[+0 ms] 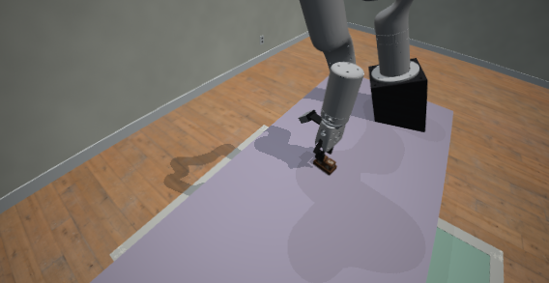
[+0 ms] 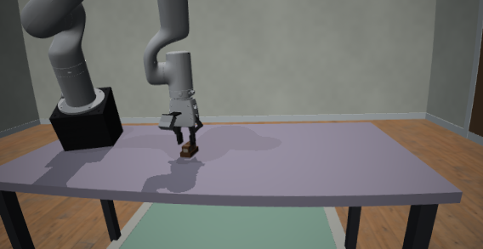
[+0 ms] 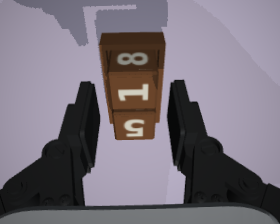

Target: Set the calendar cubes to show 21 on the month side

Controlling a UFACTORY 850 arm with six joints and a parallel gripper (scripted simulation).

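The brown cube lies 4 cm below my hand. Also, from my hand: digit cube 4 cm below, 3 cm to the left, 1 cm ahead; brown tray 6 cm below, 2 cm to the left.
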